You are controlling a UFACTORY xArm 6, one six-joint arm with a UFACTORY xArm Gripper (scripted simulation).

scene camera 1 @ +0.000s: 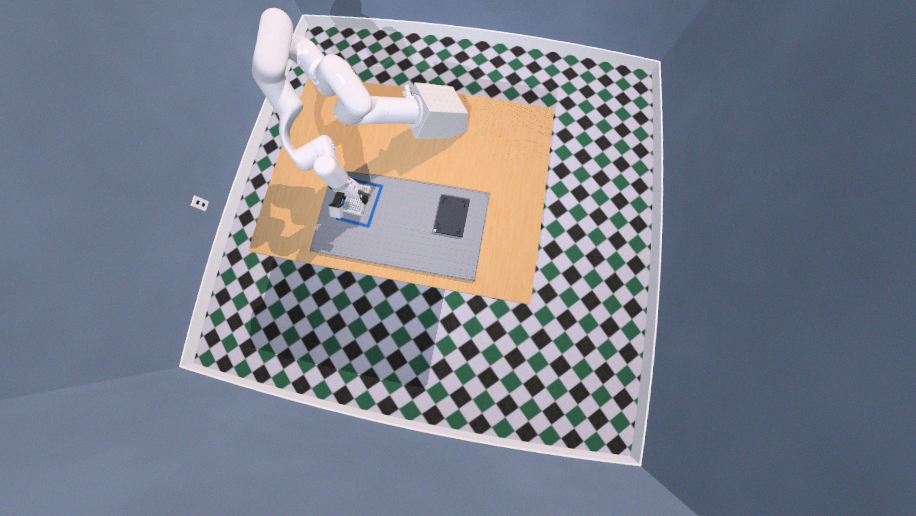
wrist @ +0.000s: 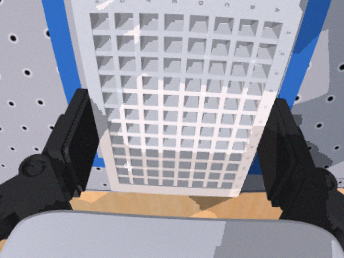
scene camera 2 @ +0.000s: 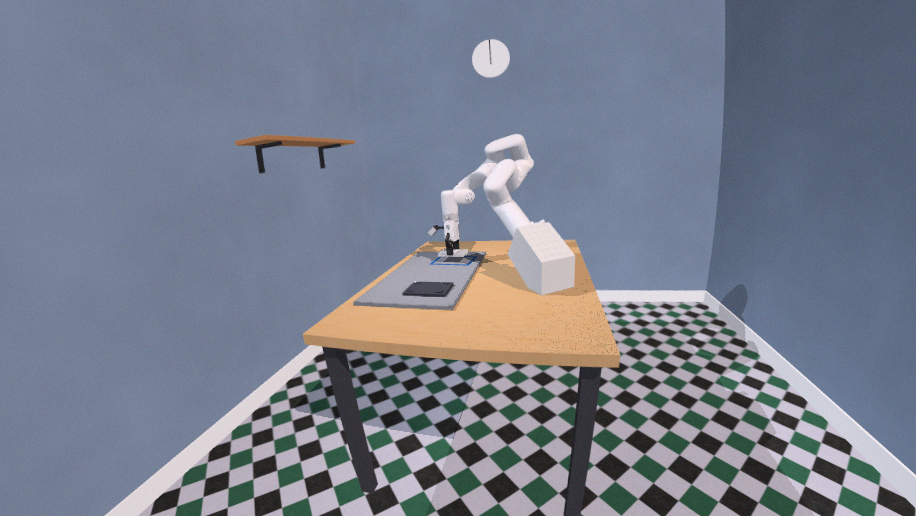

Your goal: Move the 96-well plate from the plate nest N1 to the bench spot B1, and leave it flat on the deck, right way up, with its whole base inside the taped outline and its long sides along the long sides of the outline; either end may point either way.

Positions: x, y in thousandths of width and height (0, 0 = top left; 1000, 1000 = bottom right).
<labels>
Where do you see a dark plate nest N1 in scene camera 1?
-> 493, 418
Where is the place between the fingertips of my gripper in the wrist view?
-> At 522, 448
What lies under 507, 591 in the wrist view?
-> A white 96-well plate.
</labels>
